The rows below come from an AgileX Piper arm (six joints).
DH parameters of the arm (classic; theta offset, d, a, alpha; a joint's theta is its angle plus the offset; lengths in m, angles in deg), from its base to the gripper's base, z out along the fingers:
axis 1: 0 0.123 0 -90
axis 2: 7.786 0 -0.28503 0
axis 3: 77.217 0 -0.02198 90
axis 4: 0 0.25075 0 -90
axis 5: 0 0 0 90
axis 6: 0 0.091 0 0
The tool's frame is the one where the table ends.
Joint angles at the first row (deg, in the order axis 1, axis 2, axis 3, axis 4, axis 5, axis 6):
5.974, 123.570, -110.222, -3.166, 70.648, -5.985
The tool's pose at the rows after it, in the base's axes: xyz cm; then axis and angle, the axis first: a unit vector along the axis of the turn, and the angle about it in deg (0 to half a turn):
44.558 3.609 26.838 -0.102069 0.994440 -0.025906 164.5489
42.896 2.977 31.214 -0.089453 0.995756 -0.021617 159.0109
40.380 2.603 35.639 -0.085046 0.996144 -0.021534 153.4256
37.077 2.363 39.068 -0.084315 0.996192 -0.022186 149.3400
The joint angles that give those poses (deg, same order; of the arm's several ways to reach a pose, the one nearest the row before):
5.187, 119.096, -110.224, -2.899, 70.650, -5.944
4.423, 113.364, -110.222, -2.266, 70.840, -5.497
4.139, 106.745, -109.451, -2.120, 71.099, -5.408
4.138, 99.431, -106.431, -2.120, 71.305, -5.409

